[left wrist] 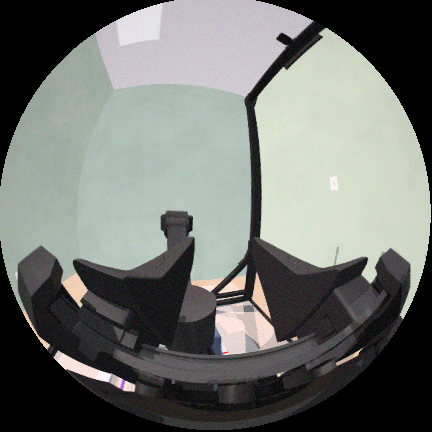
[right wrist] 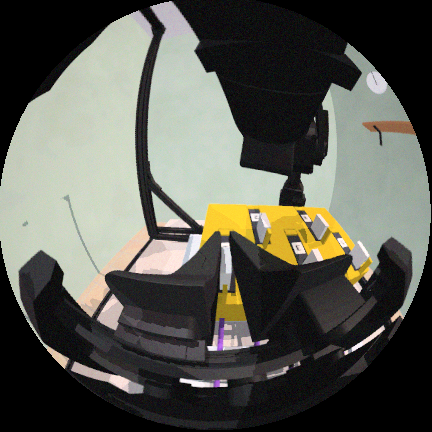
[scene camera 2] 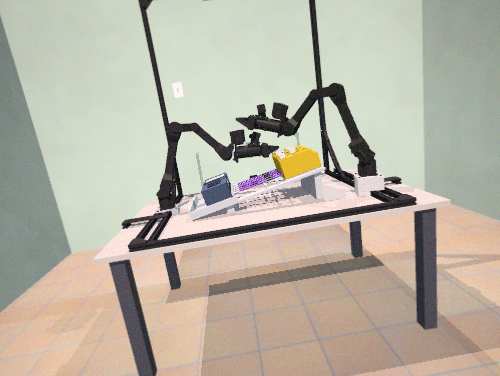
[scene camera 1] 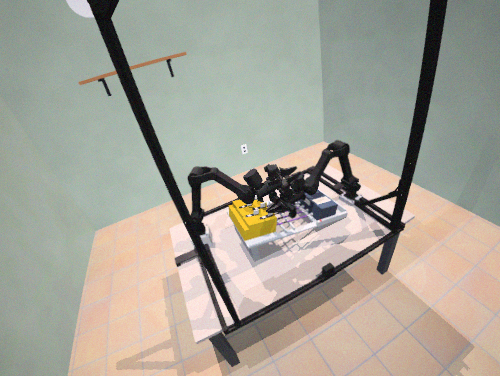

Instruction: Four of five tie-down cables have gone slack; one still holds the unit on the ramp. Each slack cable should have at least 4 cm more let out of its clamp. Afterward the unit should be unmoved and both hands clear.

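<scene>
The yellow clamp block point(scene camera 1: 252, 226) point(scene camera 2: 302, 165) point(right wrist: 227, 216) stands at the ramp's point(scene camera 2: 201, 214) raised end, with grey clamp levers point(right wrist: 321, 227) on top. Purple cables point(scene camera 2: 257, 181) point(right wrist: 221, 334) run from it to the dark blue unit point(scene camera 1: 324, 206) point(scene camera 2: 216, 191) on the lower ramp. My right gripper point(scene camera 2: 276, 148) point(right wrist: 224, 235) is shut on a grey clamp lever point(right wrist: 226, 266) at the block's left in the right wrist view; its number is hidden. My left gripper point(scene camera 2: 240, 121) point(left wrist: 223, 242) is half open and empty, above the right gripper. Cable slack is too small to judge.
The left arm point(scene camera 2: 327, 95) reaches over the block, and its wrist hangs close above the right arm's point(scene camera 2: 197, 131). Black frame posts point(scene camera 1: 150, 130) point(left wrist: 255, 165) rise around the table point(scene camera 1: 280, 290). Black rails point(scene camera 2: 275, 227) run along the table's edges.
</scene>
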